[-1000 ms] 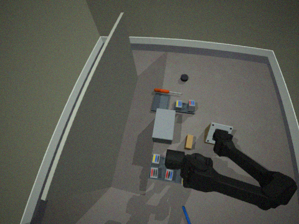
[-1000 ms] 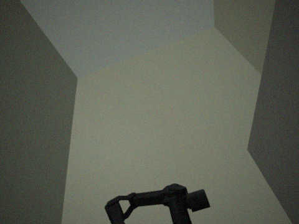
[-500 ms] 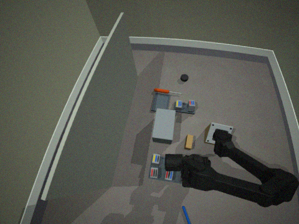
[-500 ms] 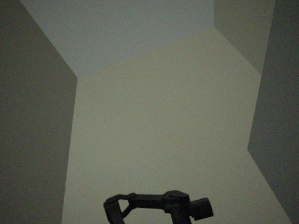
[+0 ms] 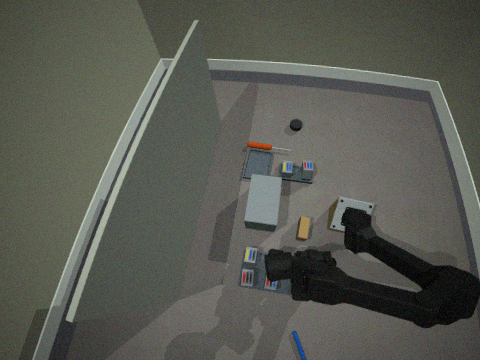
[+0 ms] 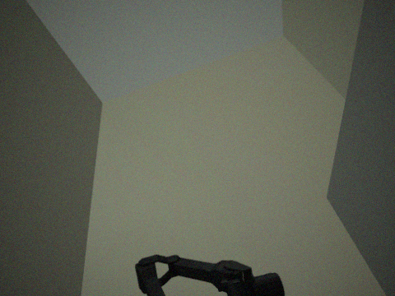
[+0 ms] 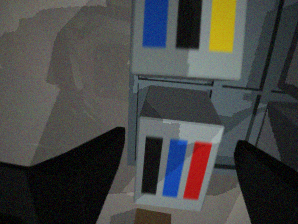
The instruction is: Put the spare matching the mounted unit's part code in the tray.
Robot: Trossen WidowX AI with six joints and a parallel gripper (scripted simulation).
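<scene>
Right now the grey tray is 34 cm to the right of my gripper tip, 20 cm ahead of it and 2 cm below it. Also, from my gripper tip: tan block 12 cm to the right; then blue stick 24 cm to the left, 7 cm behind, 2 cm below; then grey box 16 cm to the right, 14 cm ahead, 2 cm above.
</scene>
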